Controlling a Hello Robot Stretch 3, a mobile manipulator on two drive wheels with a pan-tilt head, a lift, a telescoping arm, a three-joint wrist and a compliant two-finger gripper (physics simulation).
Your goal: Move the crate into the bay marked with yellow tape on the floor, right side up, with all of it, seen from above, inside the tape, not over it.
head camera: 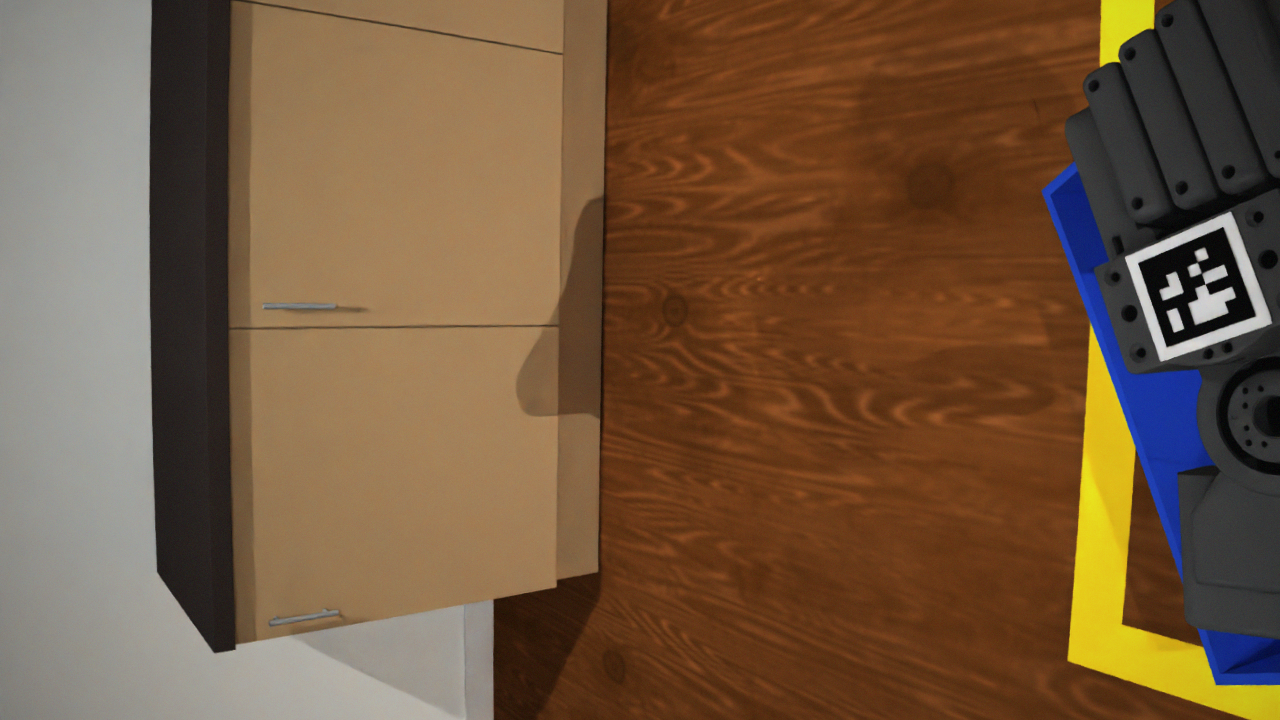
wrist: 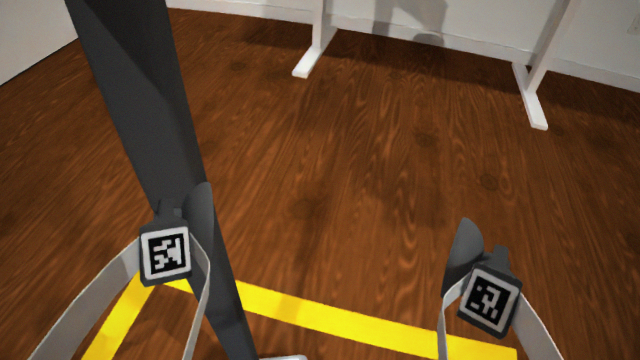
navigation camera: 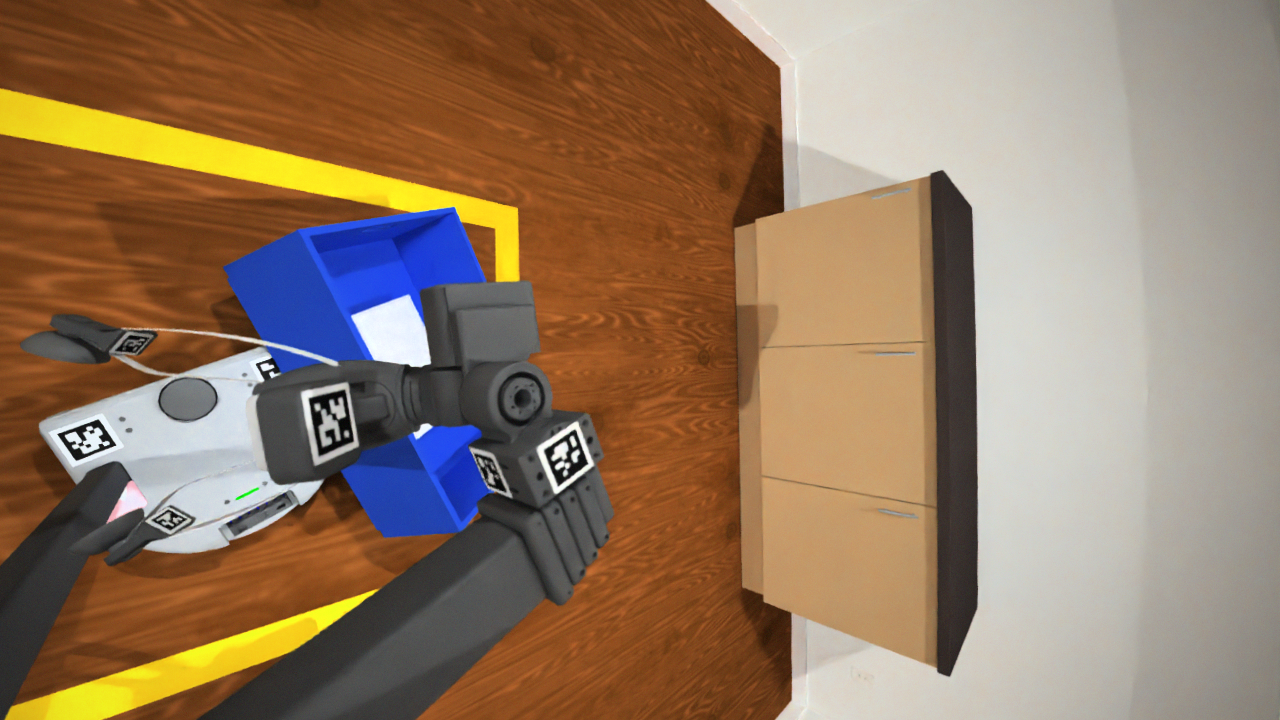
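Where they show: gripper, fingertip midpoint: [wrist: 331, 228] [navigation camera: 57, 446]; robot's base at its link origin: [navigation camera: 190, 396].
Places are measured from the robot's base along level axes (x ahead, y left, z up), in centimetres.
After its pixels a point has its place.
The blue crate [head camera: 1163, 411] @(y -56.4, x -9.1, z 16.5 cm) [navigation camera: 277, 304] @(y -16.9, x 10.7, z 25.2 cm) stands upright, open top up, with a white patch inside. In the head camera view its rim crosses over the yellow tape [head camera: 1102, 501] @(y -76.3, x -0.8, z 0.1 cm) [navigation camera: 295, 170] @(y -35.4, x 38.7, z 0.0 cm) [wrist: 325, 320] @(y 29.5, x 11.7, z 0.1 cm) along one side and near a corner; parallax makes the exact floor overlap hard to tell. My wrist hangs over the crate and hides part of it and of the tape. My gripper [navigation camera: 76, 438] @(y 5.7, x 3.1, z 76.7 cm) [wrist: 331, 228] @(y 5.7, x 3.1, z 76.7 cm) is open and empty, its fingers wide apart above my base, beyond the crate's near side. The crate does not show in the wrist view.
My light grey base [navigation camera: 179, 474] @(y 6.3, x -10.8, z 16.0 cm) lies close against the crate's near long side; contact is partly hidden. A tan cabinet [head camera: 402, 197] @(y -169.1, x -88.0, z 52.5 cm) [navigation camera: 845, 411] @(y -168.7, x -89.2, z 54.3 cm) with a dark top stands by the wall, beyond the crate. White legs [wrist: 532, 107] stand by a wall in the wrist view.
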